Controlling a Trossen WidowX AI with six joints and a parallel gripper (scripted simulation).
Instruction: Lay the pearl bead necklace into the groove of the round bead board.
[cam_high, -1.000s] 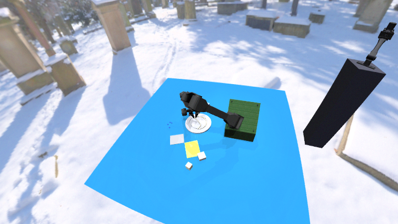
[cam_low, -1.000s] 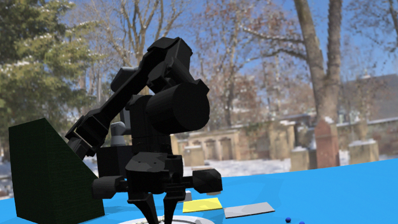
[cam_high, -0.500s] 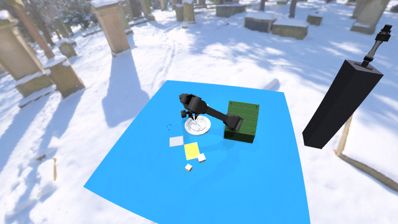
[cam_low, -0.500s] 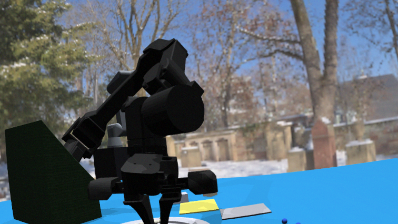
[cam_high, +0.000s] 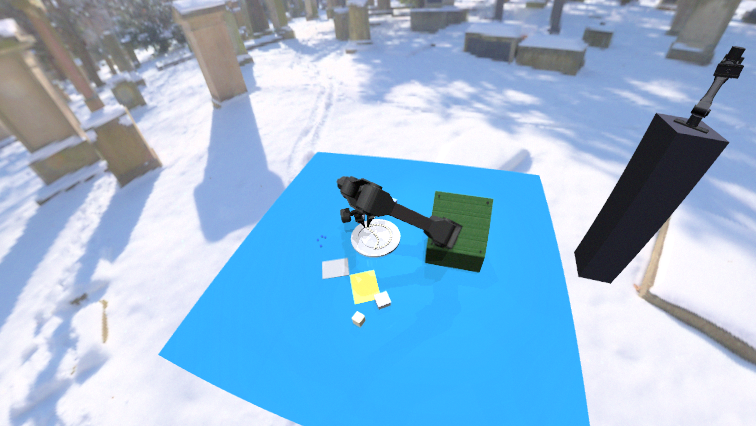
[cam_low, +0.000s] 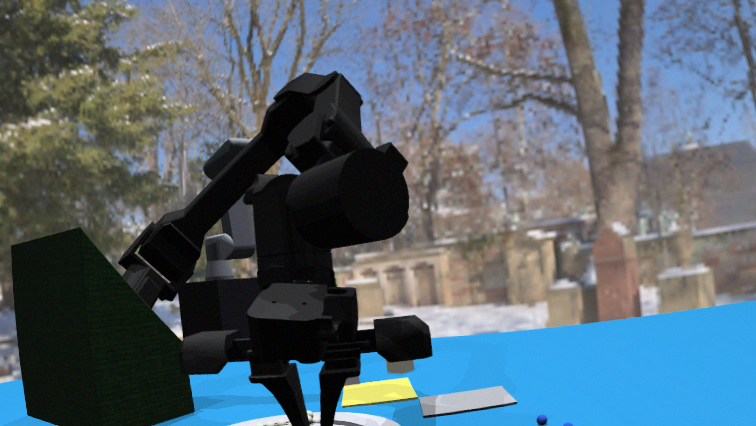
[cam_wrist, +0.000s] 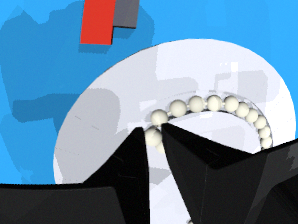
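Now: the round white bead board 50 mm behind my gripper tip, 30 mm to the left of it and 10 mm below it. Also, from my gripper tip: red object (60 mm ahead, 80 mm to the right, 20 mm below); then grey tile (40 mm ahead, 220 mm to the left, 20 mm below); then white strip (90 mm ahead, 250 mm to the right, 20 mm below).
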